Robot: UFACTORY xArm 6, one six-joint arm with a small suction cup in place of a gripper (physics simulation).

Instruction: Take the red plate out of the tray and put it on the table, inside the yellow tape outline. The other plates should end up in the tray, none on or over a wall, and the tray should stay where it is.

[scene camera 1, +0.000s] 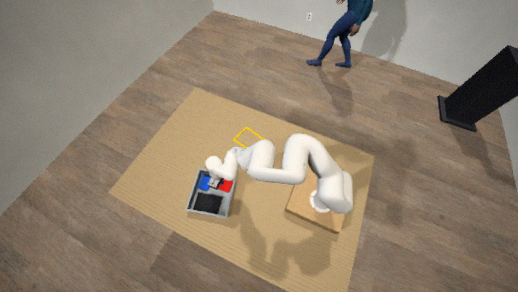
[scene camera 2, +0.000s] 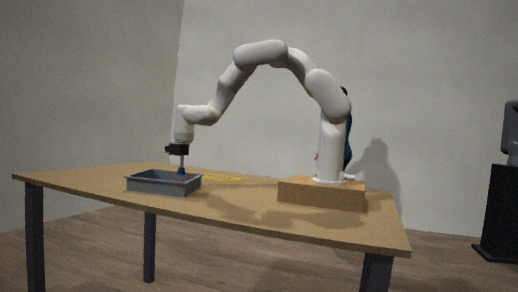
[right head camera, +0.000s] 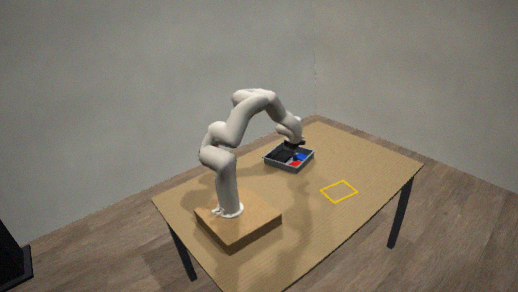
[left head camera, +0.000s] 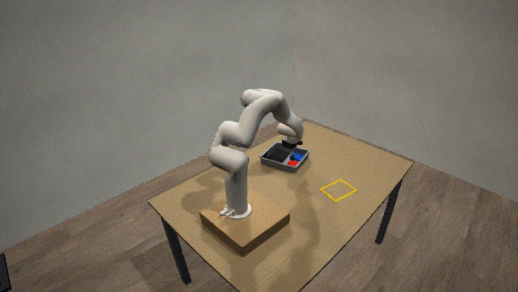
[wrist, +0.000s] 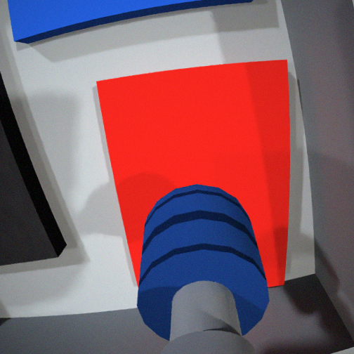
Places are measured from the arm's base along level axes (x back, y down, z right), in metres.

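Where they show: hand, tool point: (scene camera 1: 221, 182) (scene camera 2: 181, 174) (right head camera: 294, 159) (left head camera: 292, 159); arm's base, link origin: (scene camera 2: 328, 182) (right head camera: 230, 209) (left head camera: 237, 210).
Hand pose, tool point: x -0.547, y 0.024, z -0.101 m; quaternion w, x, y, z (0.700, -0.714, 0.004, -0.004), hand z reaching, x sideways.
Things, the pixels of their top centre, and the offset from my tool point. Level surfaces: height alone.
- red plate, top centre: (right head camera: 294, 165) (scene camera 1: 223, 184) (left head camera: 291, 164) dx +0.004, dy +0.035, dz +0.003 m
- grey tray, top centre: (scene camera 2: 166, 175) (scene camera 1: 211, 191) (right head camera: 289, 153) (left head camera: 285, 153) dx -0.023, dy -0.002, dz -0.069 m
- blue plate, top centre: (scene camera 1: 205, 181) dx -0.096, dy +0.035, dz -0.024 m
- black plate, top centre: (scene camera 1: 207, 202) (right head camera: 282, 155) (left head camera: 278, 155) dx -0.026, dy +0.035, dz -0.126 m
- table, surface height: dy +0.048 m
The red plate (left head camera: 293, 163) (right head camera: 295, 163) (scene camera 1: 226, 186) (wrist: 200, 120) lies flat in a corner of the grey tray (left head camera: 277, 166) (right head camera: 279, 166) (scene camera 2: 162, 187) (wrist: 327, 125). The blue plate (scene camera 1: 203, 183) (wrist: 100, 15) and the black plate (scene camera 1: 208, 203) (wrist: 20, 200) lie beside it, apart from it. My gripper, a blue suction cup (scene camera 2: 181, 171) (wrist: 198, 197), is open with no plate on it. It points down low over the tray and covers the near end of the red plate in the wrist view; its shadow falls across that plate's left edge. The yellow tape outline (left head camera: 341, 180) (right head camera: 343, 180) (scene camera 1: 246, 128) is on the table.
The tray walls stand close to the red plate on two sides in the wrist view. The arm's wooden base block (left head camera: 245, 232) (scene camera 2: 320, 192) is on the table (left head camera: 370, 165). A person (scene camera 1: 345, 30) stands beyond the table, and a black stand (scene camera 1: 480, 90) is on the floor.
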